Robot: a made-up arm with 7 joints.
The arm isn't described. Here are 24 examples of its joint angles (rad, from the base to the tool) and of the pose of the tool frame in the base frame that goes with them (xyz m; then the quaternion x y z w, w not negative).
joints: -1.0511 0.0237 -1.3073 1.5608 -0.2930 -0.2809 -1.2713
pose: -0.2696 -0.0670 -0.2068 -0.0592 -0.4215 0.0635 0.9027
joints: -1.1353 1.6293 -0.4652 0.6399 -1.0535 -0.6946 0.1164
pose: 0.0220 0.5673 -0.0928 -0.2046 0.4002 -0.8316 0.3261
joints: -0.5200 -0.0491 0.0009 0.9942 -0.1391 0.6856 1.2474
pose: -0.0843 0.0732 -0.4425 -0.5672 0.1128 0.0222 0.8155
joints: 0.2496 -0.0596 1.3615 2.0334 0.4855 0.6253 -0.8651
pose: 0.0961 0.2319 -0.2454 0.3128 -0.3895 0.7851 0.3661
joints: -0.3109 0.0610 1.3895 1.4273 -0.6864 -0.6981 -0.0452
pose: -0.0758 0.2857 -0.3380 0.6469 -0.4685 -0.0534 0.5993
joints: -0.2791 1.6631 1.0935 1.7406 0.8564 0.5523 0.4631
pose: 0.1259 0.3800 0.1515 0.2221 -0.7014 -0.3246 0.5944
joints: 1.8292 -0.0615 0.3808 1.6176 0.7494 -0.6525 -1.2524
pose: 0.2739 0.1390 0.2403 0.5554 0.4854 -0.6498 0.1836
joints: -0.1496 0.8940 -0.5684 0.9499 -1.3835 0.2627 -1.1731
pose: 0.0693 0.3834 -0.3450 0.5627 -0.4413 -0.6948 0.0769
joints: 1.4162 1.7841 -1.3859 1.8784 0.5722 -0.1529 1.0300
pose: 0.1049 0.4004 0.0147 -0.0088 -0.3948 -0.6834 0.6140
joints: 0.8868 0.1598 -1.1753 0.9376 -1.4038 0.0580 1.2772
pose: 0.3829 0.0346 -0.2421 0.3346 0.0962 -0.8755 0.3350
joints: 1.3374 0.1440 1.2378 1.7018 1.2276 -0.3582 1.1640
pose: 0.2869 0.3005 -0.0099 -0.0403 0.8554 -0.0464 0.5143
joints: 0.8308 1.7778 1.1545 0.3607 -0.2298 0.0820 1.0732
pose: -0.0991 0.5666 0.1243 0.3771 -0.7366 0.1263 0.5470
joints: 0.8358 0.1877 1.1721 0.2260 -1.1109 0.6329 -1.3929
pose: 0.3707 0.2231 -0.3146 0.7195 -0.0177 0.2103 0.6616
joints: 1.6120 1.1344 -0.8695 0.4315 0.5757 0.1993 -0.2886
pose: 0.2556 0.5144 0.0578 0.4972 -0.5896 0.2745 0.5743
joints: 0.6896 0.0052 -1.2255 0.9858 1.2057 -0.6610 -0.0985
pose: 0.3106 -0.0411 -0.2990 -0.4118 -0.6798 0.0180 0.6066
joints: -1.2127 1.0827 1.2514 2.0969 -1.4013 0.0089 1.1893
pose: 0.0287 0.3761 -0.0400 0.5530 0.2624 -0.6298 0.4783
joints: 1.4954 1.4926 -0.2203 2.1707 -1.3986 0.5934 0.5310
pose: 0.0601 0.3230 0.1368 0.9629 -0.2617 0.0589 0.0308
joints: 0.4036 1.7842 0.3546 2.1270 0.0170 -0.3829 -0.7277
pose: 0.0885 0.3163 0.1476 -0.4170 0.8105 0.3436 0.2260
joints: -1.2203 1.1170 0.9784 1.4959 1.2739 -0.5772 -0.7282
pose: 0.0140 0.4667 -0.0986 0.4095 -0.6996 0.3342 0.4809
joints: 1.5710 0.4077 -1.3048 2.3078 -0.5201 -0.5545 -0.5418
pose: 0.2455 0.0638 0.0341 0.1562 0.7726 0.3725 0.4898
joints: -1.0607 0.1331 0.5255 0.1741 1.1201 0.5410 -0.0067
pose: -0.4208 0.1759 -0.2655 0.2067 0.3974 0.6925 0.5655
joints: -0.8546 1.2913 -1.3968 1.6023 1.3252 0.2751 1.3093
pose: -0.1728 0.3593 -0.1905 -0.6704 0.3846 0.2138 0.5974
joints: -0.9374 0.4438 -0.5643 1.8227 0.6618 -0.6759 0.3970
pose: -0.1558 0.1355 -0.2921 -0.4423 -0.5587 0.0352 0.7007
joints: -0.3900 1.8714 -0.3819 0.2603 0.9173 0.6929 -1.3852
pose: 0.0889 0.5766 0.1062 0.9765 0.1858 0.0807 0.0743
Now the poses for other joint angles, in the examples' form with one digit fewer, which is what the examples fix.
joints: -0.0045 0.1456 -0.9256 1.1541 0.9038 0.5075 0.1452
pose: 0.094 0.026 -0.417 -0.416 -0.092 -0.131 0.895
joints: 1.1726 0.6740 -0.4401 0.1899 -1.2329 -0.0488 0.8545
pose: 0.382 0.397 -0.128 0.301 -0.003 -0.527 0.795
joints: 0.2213 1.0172 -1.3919 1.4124 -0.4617 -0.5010 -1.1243
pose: 0.103 0.310 -0.318 0.107 -0.755 -0.471 0.442
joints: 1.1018 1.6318 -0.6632 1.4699 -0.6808 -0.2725 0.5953
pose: 0.138 0.449 0.084 0.617 -0.164 -0.641 0.426
